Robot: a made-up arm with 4 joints.
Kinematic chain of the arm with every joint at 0, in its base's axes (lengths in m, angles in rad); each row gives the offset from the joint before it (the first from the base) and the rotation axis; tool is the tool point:
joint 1: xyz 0 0 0.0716 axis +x
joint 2: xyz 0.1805 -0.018 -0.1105 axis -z
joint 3: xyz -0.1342 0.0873 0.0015 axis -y
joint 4: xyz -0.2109 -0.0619 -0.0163 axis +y
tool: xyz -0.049 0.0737 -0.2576
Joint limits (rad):
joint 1: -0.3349..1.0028
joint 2: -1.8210..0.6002
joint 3: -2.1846..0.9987
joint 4: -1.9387..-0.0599
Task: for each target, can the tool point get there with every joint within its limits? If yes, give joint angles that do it. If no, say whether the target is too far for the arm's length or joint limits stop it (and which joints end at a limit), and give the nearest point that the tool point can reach.
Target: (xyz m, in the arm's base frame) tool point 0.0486 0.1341 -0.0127
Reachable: yes | joints 0.7428 -0.3287 -0.7875 -1.7807
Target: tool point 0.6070 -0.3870 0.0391
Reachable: no: joint limits stop it (at a limit: joint 2) | nearest point 0.1995 -0.4908 0.0304 | short by 0.421 m
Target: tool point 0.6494 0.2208 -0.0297
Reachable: no: joint limits stop it (at a limit: joint 2, joint 3) | nearest point 0.2582 0.2496 -0.0429 | short by 0.392 m
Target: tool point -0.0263 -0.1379 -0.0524
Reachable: yes | joints -0.1087 -0.9130 -1.8115 -1.5654
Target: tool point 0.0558 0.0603 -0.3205
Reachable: yes | joints -0.2088 0.3892 0.1928 -0.6644
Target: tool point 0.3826 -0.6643 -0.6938
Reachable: no: too far | nearest point 0.1983 -0.3696 -0.3543 | short by 0.486 m
